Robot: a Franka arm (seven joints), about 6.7 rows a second.
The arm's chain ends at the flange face. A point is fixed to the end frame.
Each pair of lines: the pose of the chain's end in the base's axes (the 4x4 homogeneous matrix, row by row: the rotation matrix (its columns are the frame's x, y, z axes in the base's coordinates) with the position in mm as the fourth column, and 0 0 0 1 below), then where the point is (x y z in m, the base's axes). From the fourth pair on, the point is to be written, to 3 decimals.
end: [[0.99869 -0.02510 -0.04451 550.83], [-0.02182 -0.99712 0.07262 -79.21], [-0.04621 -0.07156 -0.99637 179.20], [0 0 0 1]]
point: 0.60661 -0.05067 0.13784
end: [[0.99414 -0.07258 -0.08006 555.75], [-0.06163 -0.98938 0.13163 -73.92], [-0.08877 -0.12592 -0.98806 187.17], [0 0 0 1]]
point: 0.61110 -0.04545 0.14518
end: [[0.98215 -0.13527 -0.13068 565.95], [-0.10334 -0.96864 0.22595 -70.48], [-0.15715 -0.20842 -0.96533 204.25], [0 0 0 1]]
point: 0.62024 -0.04110 0.16151
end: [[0.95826 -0.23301 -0.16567 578.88], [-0.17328 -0.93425 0.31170 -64.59], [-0.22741 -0.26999 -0.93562 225.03], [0 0 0 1]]
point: 0.633 -0.037 0.181
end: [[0.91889 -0.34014 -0.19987 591.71], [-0.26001 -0.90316 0.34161 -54.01], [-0.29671 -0.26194 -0.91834 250.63], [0 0 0 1]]
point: 0.645 -0.031 0.203
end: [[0.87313 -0.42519 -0.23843 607.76], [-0.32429 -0.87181 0.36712 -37.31], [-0.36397 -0.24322 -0.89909 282.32], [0 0 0 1]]
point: 0.659 -0.017 0.231
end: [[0.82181 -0.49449 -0.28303 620.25], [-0.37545 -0.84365 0.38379 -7.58], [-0.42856 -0.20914 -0.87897 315.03], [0 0 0 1]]
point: 0.669 0.009 0.260
